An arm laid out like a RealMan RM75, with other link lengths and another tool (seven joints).
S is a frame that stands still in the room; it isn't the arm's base.
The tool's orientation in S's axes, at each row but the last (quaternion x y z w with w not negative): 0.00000, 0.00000, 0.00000, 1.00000; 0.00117, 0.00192, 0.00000, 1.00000; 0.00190, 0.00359, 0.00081, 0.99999; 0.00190, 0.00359, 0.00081, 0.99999; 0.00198, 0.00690, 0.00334, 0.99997; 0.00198, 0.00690, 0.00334, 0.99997; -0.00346, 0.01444, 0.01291, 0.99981
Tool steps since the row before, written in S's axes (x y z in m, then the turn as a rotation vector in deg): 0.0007, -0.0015, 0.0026, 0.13, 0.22, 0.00; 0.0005, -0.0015, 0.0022, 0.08, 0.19, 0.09; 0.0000, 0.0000, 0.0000, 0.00, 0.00, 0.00; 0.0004, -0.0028, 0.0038, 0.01, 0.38, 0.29; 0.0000, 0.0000, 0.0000, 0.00, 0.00, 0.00; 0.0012, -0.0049, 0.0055, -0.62, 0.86, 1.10; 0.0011, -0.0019, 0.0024, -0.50, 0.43, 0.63
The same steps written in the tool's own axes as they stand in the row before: 0.0007, -0.0015, 0.0026, 0.13, 0.22, 0.00; 0.0005, -0.0015, 0.0022, 0.08, 0.19, 0.09; 0.0000, 0.0000, 0.0000, 0.00, 0.00, 0.00; 0.0004, -0.0028, 0.0038, 0.01, 0.38, 0.29; 0.0000, 0.0000, 0.0000, 0.00, 0.00, 0.00; 0.0011, -0.0049, 0.0055, -0.63, 0.87, 1.09; 0.0010, -0.0019, 0.0024, -0.51, 0.44, 0.62
